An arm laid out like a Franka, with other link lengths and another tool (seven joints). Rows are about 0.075 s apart.
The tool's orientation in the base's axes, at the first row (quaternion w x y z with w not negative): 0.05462, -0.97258, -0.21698, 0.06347
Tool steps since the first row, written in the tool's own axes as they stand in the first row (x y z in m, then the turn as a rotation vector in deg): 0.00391, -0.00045, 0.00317, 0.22, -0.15, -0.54; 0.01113, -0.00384, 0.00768, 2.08, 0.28, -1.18; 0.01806, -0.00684, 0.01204, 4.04, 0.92, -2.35; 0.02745, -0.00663, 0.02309, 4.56, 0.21, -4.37; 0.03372, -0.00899, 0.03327, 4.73, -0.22, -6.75; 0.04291, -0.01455, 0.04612, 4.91, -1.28, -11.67; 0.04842, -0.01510, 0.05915, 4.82, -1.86, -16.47; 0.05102, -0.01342, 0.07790, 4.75, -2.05, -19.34
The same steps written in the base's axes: 0.00286, 0.00233, -0.00346, 0.21, 0.19, 0.53; 0.00727, 0.00883, -0.00817, 2.16, 0.55, 0.92; 0.01160, 0.01485, -0.01276, 4.35, 0.72, 1.79; 0.01849, 0.01956, -0.02462, 4.82, 1.42, 3.83; 0.02165, 0.02517, -0.03496, 5.15, 1.70, 6.21; 0.02570, 0.03513, -0.04781, 5.59, 2.34, 11.19; 0.02850, 0.03902, -0.06113, 5.98, 2.45, 16.01; 0.02877, 0.04009, -0.08010, 6.26, 2.36, 18.87
